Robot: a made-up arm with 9 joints.
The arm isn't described. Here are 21 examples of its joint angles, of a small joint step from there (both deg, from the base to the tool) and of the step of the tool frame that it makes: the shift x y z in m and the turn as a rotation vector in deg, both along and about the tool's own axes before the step.
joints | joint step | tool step
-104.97 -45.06 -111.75 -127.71 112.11 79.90 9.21 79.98 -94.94 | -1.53 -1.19 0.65 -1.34 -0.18 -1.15 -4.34 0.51 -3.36 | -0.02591 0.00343 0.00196 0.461 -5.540 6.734
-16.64 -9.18 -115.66 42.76 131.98 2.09 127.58 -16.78 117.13 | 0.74 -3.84 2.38 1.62 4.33 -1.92 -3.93 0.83 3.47 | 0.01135 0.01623 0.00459 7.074 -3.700 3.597
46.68 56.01 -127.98 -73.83 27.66 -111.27 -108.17 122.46 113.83 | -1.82 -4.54 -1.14 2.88 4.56 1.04 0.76 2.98 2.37 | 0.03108 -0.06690 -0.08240 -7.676 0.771 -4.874
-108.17 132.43 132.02 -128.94 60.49 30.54 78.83 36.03 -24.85 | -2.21 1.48 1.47 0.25 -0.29 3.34 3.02 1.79 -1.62 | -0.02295 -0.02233 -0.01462 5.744 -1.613 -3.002
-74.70 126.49 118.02 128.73 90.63 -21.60 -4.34 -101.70 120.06 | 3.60 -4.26 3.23 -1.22 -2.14 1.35 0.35 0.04 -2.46 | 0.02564 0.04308 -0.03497 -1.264 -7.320 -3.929
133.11 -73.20 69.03 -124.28 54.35 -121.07 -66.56 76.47 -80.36 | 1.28 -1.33 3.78 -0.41 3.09 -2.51 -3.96 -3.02 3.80 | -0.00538 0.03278 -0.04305 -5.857 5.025 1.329
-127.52 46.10 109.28 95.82 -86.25 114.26 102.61 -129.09 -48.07 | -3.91 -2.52 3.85 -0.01 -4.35 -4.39 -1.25 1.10 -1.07 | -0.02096 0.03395 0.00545 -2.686 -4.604 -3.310
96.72 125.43 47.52 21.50 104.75 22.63 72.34 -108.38 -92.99 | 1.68 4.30 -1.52 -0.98 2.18 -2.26 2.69 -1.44 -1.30 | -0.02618 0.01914 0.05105 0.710 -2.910 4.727
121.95 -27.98 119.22 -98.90 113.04 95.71 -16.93 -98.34 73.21 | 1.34 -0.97 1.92 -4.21 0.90 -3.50 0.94 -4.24 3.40 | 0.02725 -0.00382 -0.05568 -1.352 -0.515 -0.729
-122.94 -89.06 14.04 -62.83 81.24 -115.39 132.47 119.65 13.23 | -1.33 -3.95 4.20 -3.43 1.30 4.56 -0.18 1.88 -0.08 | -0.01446 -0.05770 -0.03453 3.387 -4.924 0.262
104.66 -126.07 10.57 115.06 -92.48 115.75 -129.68 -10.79 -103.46 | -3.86 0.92 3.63 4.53 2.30 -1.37 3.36 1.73 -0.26 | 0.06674 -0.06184 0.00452 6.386 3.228 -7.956
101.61 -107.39 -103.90 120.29 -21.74 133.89 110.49 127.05 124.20 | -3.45 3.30 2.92 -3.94 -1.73 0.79 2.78 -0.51 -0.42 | 0.01673 0.01946 0.01196 -1.363 -6.651 7.934
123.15 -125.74 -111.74 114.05 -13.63 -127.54 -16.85 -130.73 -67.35 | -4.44 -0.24 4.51 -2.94 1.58 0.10 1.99 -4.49 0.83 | 0.00060 0.01570 -0.02537 -4.583 1.203 -2.308
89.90 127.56 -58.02 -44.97 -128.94 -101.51 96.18 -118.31 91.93 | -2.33 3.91 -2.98 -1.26 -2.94 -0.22 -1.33 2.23 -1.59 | 0.01610 -0.06338 -0.05094 -6.019 -5.680 -0.785
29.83 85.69 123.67 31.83 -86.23 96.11 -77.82 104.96 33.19 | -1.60 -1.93 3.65 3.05 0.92 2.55 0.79 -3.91 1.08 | -0.02287 -0.01250 0.06284 4.856 2.469 2.753
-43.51 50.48 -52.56 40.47 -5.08 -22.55 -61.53 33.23 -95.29 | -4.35 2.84 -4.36 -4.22 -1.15 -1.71 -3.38 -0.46 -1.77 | -0.01517 -0.00321 -0.02406 -6.785 -7.530 7.471
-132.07 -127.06 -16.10 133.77 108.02 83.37 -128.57 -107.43 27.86 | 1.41 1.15 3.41 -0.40 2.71 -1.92 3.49 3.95 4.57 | 0.03229 -0.03148 -0.09880 -9.182 -0.488 -3.850
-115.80 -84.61 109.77 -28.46 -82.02 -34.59 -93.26 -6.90 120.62 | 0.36 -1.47 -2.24 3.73 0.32 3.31 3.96 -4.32 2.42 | -0.01704 0.00563 -0.01928 -0.883 7.746 -1.651
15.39 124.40 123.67 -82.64 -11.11 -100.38 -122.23 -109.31 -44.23 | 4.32 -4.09 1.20 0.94 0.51 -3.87 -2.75 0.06 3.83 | -0.08449 0.04670 0.03142 0.756 2.482 4.841
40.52 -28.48 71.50 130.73 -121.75 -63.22 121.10 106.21 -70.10 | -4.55 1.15 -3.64 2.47 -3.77 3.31 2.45 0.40 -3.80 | 0.03049 0.00144 -0.00637 -0.604 -1.624 -3.831
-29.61 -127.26 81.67 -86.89 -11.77 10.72 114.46 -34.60 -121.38 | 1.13 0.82 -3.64 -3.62 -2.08 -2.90 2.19 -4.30 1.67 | -0.03176 0.00606 -0.01761 -0.498 5.333 1.699
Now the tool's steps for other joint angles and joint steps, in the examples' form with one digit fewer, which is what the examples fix.
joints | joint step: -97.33 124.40 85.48 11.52 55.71 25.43 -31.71 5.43 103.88 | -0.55 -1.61 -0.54 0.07 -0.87 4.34 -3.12 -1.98 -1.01
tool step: 0.0224 0.0135 0.0289 3.85 2.78 -1.28
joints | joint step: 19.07 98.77 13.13 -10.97 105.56 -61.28 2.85 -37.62 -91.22 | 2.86 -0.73 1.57 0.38 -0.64 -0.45 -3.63 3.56 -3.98
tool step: -0.0167 0.0341 -0.0419 -4.00 -5.53 1.26
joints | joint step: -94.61 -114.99 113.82 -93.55 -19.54 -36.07 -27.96 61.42 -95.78 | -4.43 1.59 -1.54 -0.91 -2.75 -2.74 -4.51 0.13 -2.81
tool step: -0.0145 0.0140 -0.0248 -4.84 -8.68 5.61
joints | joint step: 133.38 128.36 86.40 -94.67 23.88 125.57 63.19 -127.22 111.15 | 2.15 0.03 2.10 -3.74 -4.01 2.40 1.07 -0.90 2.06
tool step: 0.0342 -0.0011 0.0258 -3.77 -3.18 -0.19
